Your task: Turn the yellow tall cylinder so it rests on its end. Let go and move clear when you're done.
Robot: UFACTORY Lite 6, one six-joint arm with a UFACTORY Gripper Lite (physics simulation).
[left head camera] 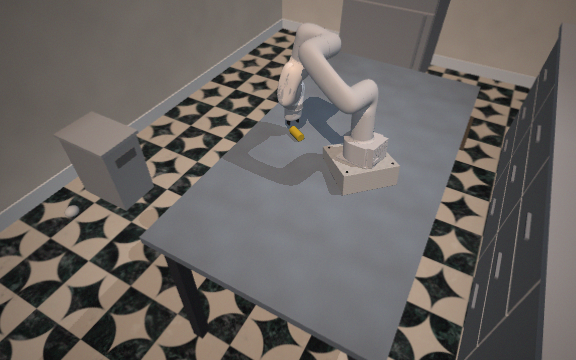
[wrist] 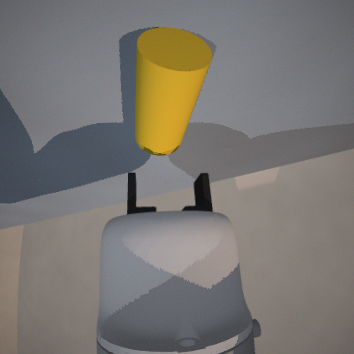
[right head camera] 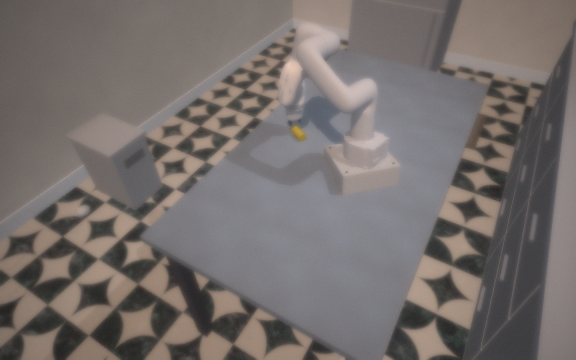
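The yellow tall cylinder lies on its side on the blue-grey table. In the wrist view one round end faces the camera, and the other end lies toward the fingers. My gripper is open, with its two black fingers apart and no object between them. It is close to the far end of the cylinder in the head views. Whether a fingertip touches the cylinder cannot be told.
The arm's square white base stands on the table to the right of the cylinder. A grey cabinet stands on the floor at the left. Drawers line the right side.
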